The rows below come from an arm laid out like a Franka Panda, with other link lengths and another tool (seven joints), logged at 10 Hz.
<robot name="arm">
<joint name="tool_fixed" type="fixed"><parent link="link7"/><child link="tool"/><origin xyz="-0.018 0.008 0.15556" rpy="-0.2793 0 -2.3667"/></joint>
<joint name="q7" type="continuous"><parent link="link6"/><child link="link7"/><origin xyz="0.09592 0 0" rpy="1.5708 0 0"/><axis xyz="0 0 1"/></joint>
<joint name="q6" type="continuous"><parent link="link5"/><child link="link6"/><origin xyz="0 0 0" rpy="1.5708 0 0"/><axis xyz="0 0 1"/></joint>
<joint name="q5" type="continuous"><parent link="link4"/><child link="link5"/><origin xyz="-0.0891 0.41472 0" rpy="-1.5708 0 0"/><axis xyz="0 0 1"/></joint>
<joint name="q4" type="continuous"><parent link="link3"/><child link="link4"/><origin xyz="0.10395 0 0" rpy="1.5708 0 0"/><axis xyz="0 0 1"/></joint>
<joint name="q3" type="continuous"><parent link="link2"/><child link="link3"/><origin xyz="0 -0.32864 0" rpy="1.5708 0 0"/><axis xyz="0 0 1"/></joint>
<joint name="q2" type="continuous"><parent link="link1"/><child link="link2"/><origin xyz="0 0 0" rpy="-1.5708 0 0"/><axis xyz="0 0 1"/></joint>
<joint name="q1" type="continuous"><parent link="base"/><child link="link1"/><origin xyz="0 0 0.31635" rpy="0 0 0"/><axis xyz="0 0 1"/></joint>
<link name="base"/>
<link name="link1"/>
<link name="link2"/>
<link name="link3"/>
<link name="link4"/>
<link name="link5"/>
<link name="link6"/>
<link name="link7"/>
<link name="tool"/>
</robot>
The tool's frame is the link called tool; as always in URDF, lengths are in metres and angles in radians. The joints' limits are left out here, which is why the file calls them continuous.
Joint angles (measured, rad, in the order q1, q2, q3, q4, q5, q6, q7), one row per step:
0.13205 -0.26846 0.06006 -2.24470 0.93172 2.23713 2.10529
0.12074 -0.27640 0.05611 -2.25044 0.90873 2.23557 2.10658
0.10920 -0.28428 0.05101 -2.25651 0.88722 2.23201 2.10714
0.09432 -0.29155 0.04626 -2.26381 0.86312 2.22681 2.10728
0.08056 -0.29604 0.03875 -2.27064 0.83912 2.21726 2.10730
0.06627 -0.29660 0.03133 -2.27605 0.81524 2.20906 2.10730
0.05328 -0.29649 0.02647 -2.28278 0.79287 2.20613 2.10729
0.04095 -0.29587 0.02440 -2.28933 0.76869 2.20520 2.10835
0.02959 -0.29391 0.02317 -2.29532 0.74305 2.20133 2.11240
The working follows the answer.
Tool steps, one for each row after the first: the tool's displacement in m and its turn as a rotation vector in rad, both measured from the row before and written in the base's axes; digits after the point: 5 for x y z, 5 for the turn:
-0.00038 -0.00945 0.00001 -0.01915 -0.00389 -0.00592
-0.00058 -0.00997 -0.00027 -0.01738 -0.00206 -0.00597
-0.00069 -0.01153 -0.00163 -0.01987 0.00064 -0.00658
-0.00068 -0.01193 -0.00324 -0.01824 0.00648 -0.00511
0.00014 -0.01224 -0.00456 -0.01842 0.00856 -0.00651
-0.00005 -0.01061 -0.00522 -0.01894 0.00729 -0.00681
-0.00030 -0.00893 -0.00538 -0.02143 0.00698 -0.00474
-0.00066 -0.00766 -0.00613 -0.02137 0.01185 -0.00274

Tool pose at each row, in the base's axes (x y z in m, rotation vector in rad; rounded; the steps above come from the unrounded poses):
0.55788 0.17232 0.49013 -2.62487 0.11434 -0.34618
0.55750 0.16286 0.49014 -2.64315 0.11807 -0.35608
0.55692 0.15289 0.48987 -2.66005 0.12275 -0.36339
0.55623 0.14136 0.48824 -2.67998 0.12877 -0.36773
0.55555 0.12943 0.48500 -2.69950 0.13486 -0.36352
0.55569 0.11719 0.48044 -2.71967 0.14348 -0.35688
0.55564 0.10658 0.47522 -2.74005 0.15216 -0.35204
0.55534 0.09765 0.46984 -2.76275 0.15764 -0.34739
0.55468 0.08999 0.46371 -2.78639 0.16161 -0.33538

